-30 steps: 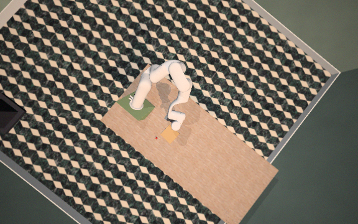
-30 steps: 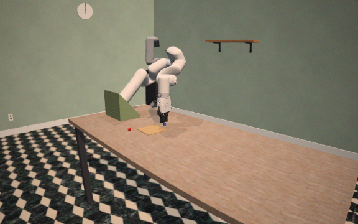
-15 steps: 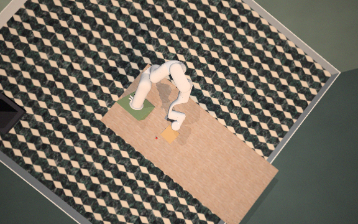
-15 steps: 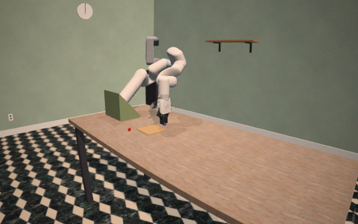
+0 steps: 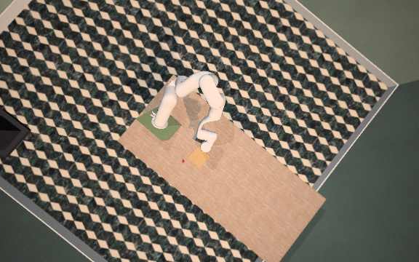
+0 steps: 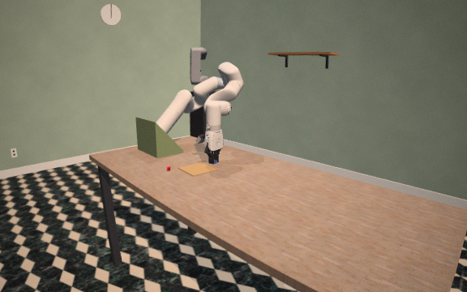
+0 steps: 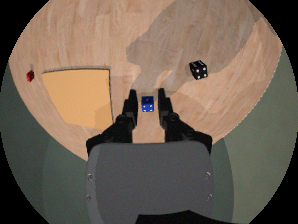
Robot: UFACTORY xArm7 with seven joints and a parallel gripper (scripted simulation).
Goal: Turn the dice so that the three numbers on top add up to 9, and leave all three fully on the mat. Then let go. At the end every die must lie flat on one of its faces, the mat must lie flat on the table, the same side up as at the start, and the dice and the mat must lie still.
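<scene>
Right now my hand is 1 cm short of the blue die and 1 cm above it. Also, from my hand: black die: 5 cm behind, 5 cm to the left, 1 cm below; tan mat: 3 cm ahead, 12 cm to the right, 2 cm below; red die: 6 cm behind, 24 cm to the right, 1 cm below.
</scene>
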